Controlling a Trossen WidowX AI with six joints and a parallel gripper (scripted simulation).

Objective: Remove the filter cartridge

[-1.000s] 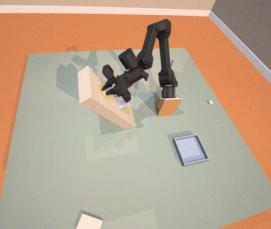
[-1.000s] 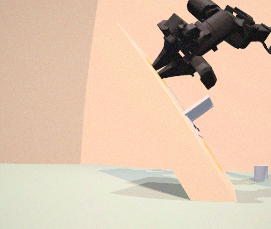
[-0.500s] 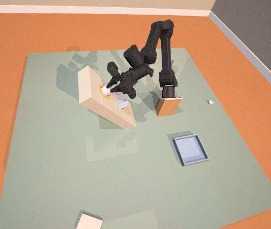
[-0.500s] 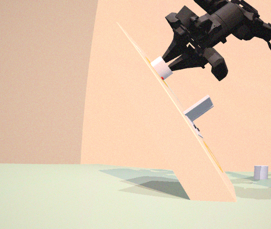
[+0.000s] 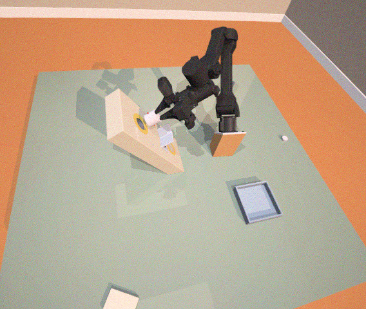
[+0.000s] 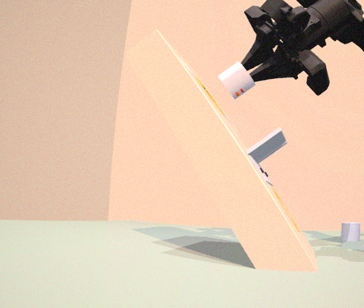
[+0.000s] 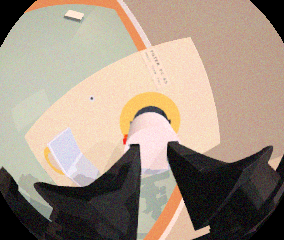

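The round filter cartridge lies 1 cm ahead of my gripper tip and 1 cm below it. The rest, counted from my gripper tip: grey tray (42 cm behind, 22 cm to the left, 26 cm below); grey bracket (4 cm behind, 1 cm to the right, 13 cm below); cream service panel (2 cm ahead, 11 cm below).
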